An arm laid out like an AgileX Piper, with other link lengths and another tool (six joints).
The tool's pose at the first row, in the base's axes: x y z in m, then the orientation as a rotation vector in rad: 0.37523 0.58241 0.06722 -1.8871 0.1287 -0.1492
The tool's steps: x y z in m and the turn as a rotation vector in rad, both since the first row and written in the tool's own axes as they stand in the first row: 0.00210 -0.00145 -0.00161 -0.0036 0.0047 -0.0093; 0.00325 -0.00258 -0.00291 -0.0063 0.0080 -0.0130; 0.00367 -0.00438 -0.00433 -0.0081 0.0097 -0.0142; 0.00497 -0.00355 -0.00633 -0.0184 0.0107 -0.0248; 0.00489 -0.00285 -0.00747 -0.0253 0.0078 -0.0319; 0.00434 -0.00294 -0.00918 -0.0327 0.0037 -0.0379; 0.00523 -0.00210 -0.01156 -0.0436 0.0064 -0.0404; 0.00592 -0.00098 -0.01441 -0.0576 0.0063 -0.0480; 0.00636 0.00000 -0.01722 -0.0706 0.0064 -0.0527; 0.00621 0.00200 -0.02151 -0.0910 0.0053 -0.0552
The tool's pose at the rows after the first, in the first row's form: 0.37705 0.58102 0.06918 -1.8913 0.1235 -0.1599; 0.37798 0.57997 0.07071 -1.8941 0.1225 -0.1654; 0.37819 0.57914 0.07287 -1.8959 0.1227 -0.1678; 0.37912 0.57680 0.07276 -1.9070 0.1143 -0.1756; 0.37884 0.57552 0.07245 -1.9146 0.1063 -0.1775; 0.37801 0.57404 0.07305 -1.9227 0.0985 -0.1774; 0.37848 0.57141 0.07303 -1.9336 0.0989 -0.1813; 0.37867 0.56828 0.07289 -1.9481 0.0929 -0.1859; 0.37861 0.56527 0.07285 -1.9614 0.0896 -0.1888; 0.37772 0.56065 0.07229 -1.9820 0.0883 -0.1888
